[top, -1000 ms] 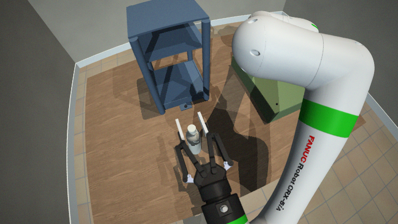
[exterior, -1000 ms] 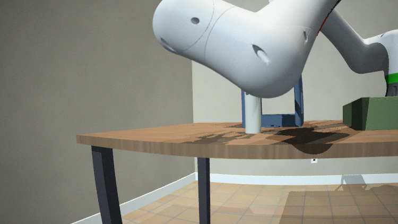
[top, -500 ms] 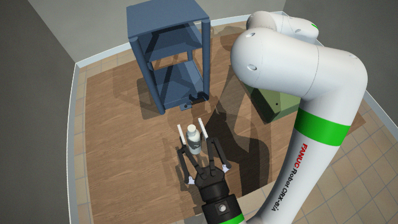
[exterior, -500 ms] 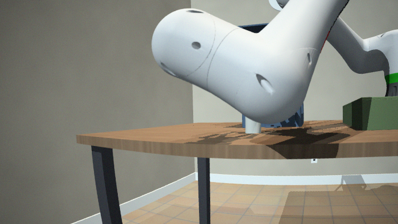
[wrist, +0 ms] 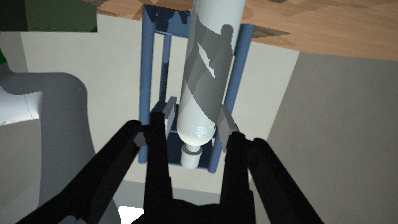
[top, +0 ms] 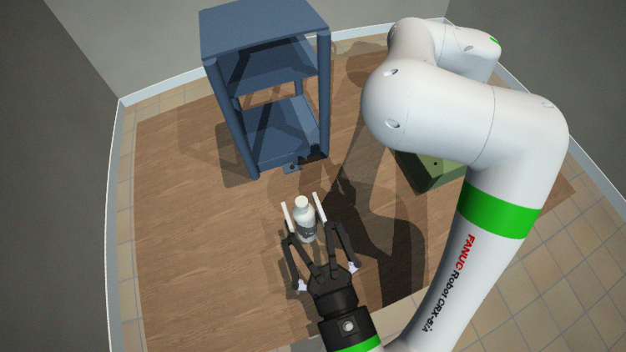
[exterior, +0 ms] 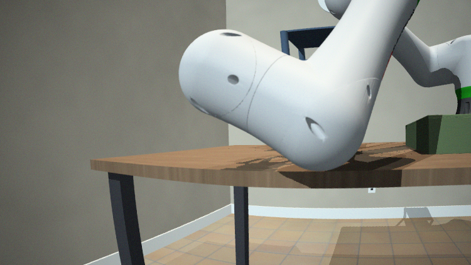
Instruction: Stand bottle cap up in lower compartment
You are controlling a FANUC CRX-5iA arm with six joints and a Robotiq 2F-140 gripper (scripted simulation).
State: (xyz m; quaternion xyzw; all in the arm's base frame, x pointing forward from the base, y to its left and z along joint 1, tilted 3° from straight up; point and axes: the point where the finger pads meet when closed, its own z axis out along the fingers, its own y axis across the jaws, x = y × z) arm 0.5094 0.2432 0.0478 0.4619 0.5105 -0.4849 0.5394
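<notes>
Now: the blue shelving unit 10 mm ahead of my hand, 310 mm to the right of it and 60 mm above it.
</notes>
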